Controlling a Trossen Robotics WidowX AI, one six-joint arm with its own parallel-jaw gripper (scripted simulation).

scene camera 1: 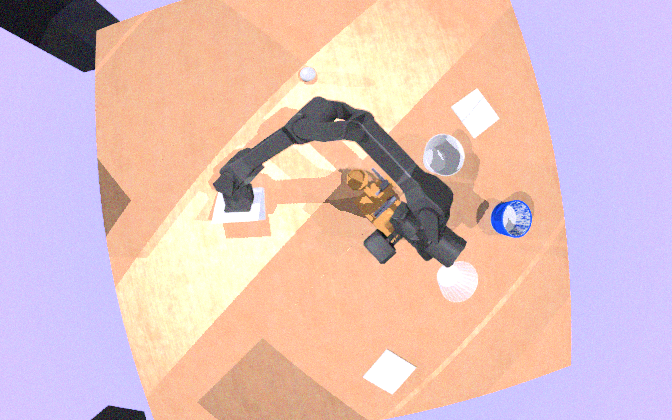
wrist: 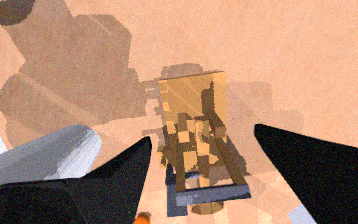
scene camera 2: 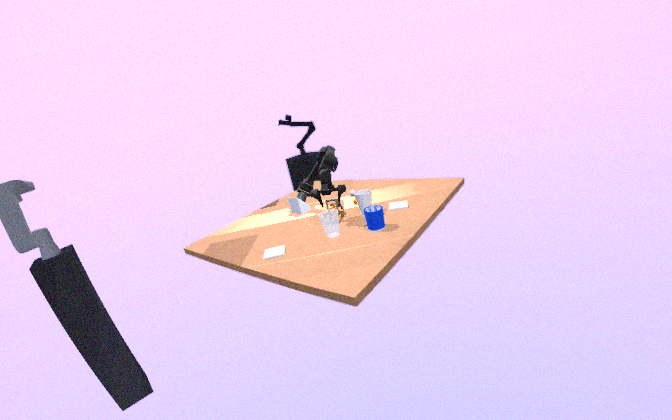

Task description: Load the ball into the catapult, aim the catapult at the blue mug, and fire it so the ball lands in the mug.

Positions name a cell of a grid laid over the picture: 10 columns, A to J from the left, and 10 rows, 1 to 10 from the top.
Labels:
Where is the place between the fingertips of my gripper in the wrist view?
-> F7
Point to a translucent white cup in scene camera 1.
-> G7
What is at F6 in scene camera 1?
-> My gripper.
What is my gripper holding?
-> Nothing.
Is my gripper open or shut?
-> Open.

